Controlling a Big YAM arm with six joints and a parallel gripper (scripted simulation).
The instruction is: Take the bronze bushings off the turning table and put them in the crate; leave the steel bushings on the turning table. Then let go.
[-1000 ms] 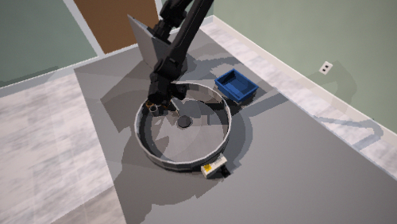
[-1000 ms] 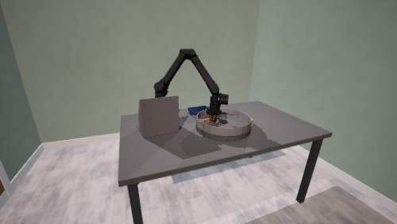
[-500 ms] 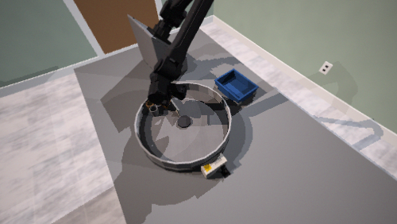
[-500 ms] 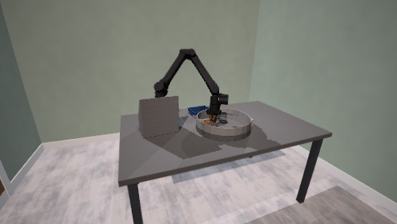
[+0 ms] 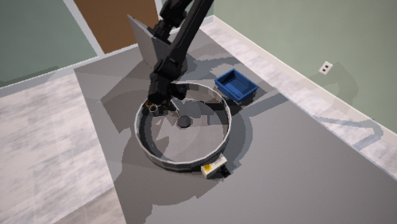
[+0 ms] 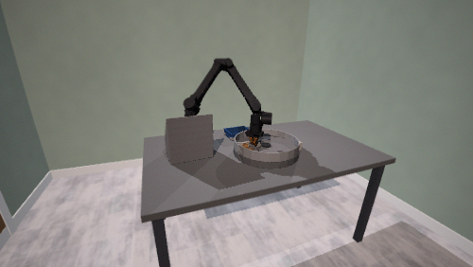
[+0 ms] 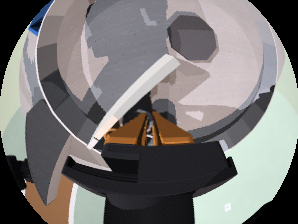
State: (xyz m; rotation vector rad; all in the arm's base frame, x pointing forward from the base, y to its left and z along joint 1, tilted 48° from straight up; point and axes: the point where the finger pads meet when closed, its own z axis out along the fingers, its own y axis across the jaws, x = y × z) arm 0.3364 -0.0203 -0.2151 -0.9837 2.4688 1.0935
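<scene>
The round turning table lies 11 cm ahead of my hand, 3 cm to the left of it and 3 cm below it. Also, from my hand: blue crate (39 cm to the left, 7 cm ahead, 6 cm below).
</scene>
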